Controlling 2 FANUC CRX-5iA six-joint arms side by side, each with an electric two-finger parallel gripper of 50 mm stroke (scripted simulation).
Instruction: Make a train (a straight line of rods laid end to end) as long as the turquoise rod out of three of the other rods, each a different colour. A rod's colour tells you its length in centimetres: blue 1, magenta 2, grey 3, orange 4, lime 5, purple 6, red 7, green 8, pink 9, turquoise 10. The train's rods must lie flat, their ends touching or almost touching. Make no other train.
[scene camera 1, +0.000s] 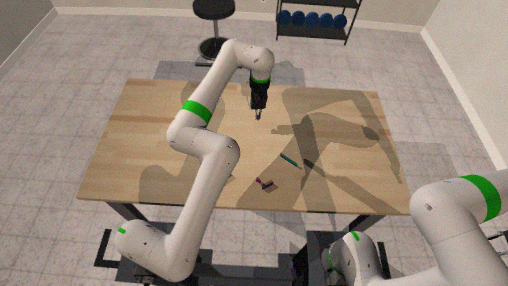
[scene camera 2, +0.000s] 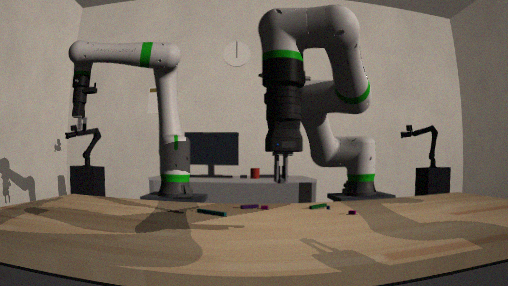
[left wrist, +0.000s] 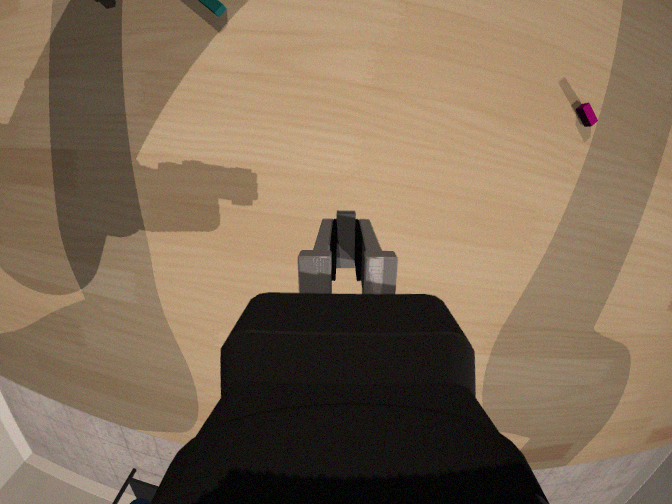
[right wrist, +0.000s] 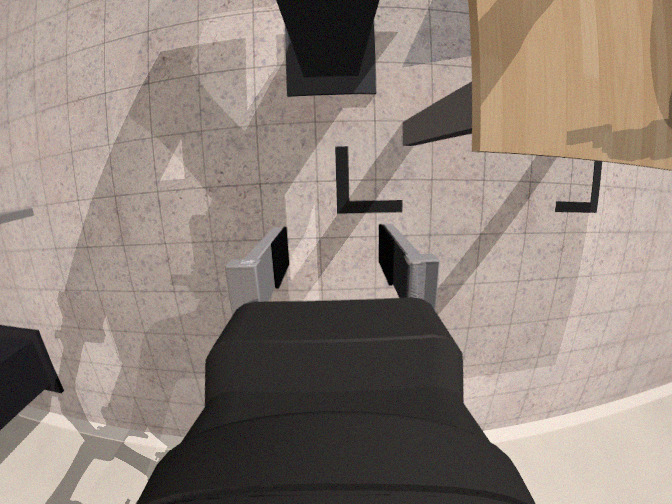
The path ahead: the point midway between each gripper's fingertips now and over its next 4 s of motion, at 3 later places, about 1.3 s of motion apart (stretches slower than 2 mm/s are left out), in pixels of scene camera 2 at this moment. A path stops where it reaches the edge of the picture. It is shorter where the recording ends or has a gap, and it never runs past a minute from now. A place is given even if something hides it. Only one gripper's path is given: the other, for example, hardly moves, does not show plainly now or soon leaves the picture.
My left gripper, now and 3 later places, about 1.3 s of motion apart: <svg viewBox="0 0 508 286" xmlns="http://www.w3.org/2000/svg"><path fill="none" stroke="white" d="M280 181L327 164L336 185L335 206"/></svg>
